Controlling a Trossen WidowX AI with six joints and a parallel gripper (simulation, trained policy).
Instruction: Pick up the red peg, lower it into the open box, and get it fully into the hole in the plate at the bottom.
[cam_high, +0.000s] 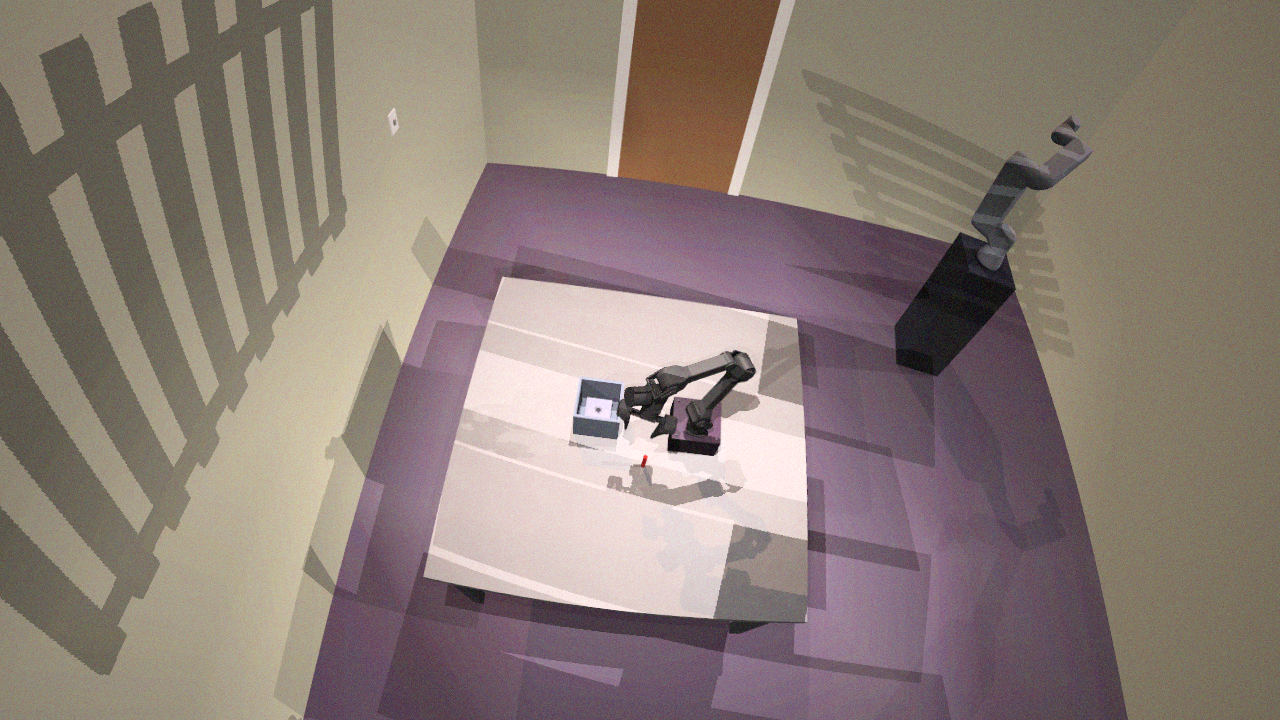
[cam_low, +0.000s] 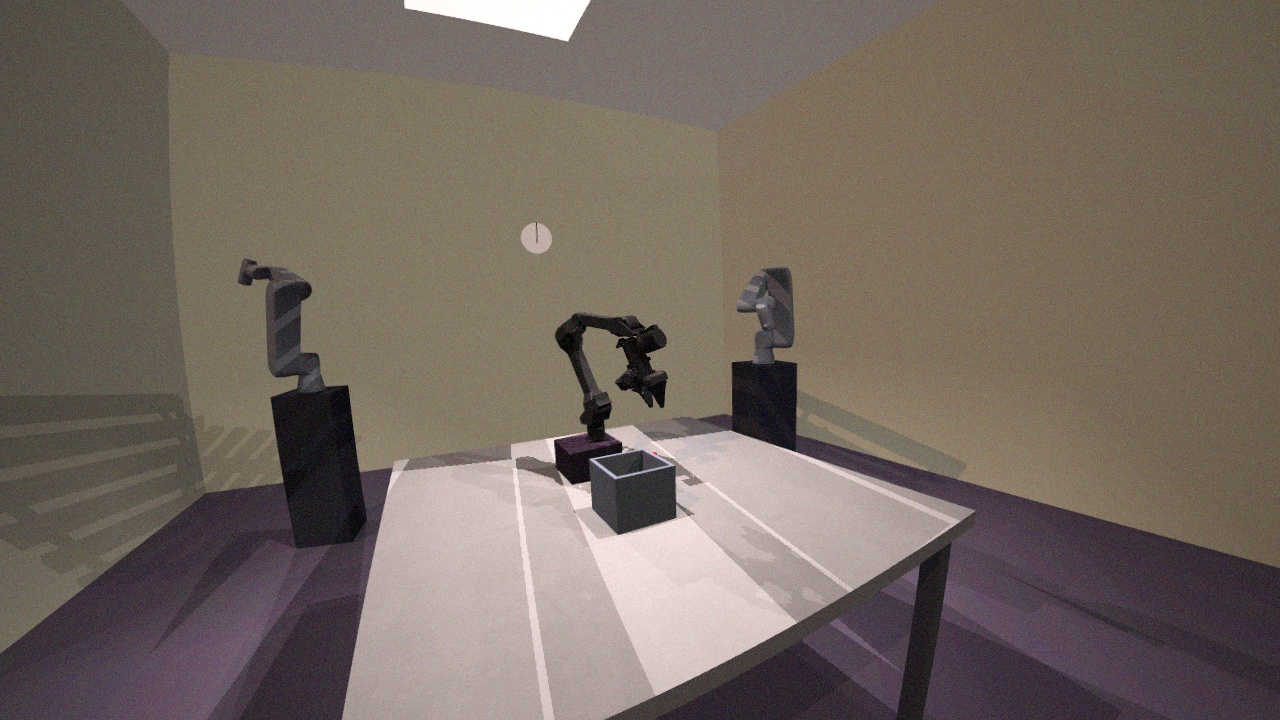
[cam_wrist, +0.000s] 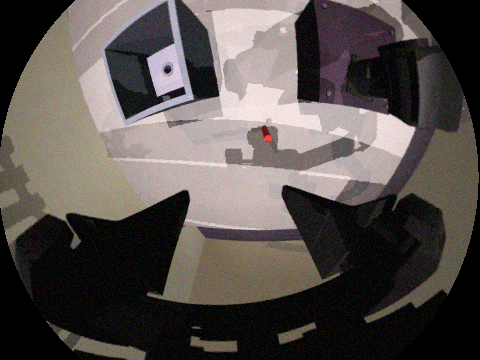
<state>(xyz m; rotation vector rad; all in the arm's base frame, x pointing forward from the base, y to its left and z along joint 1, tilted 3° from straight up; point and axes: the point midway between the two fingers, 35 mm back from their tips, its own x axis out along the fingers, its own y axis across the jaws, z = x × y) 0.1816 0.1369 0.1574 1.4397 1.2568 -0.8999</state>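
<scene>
The red peg is 190 mm below my gripper tip and 40 mm behind it. Round my gripper tip: plate (190 mm below, 160 mm ahead, 140 mm to the right).
</scene>
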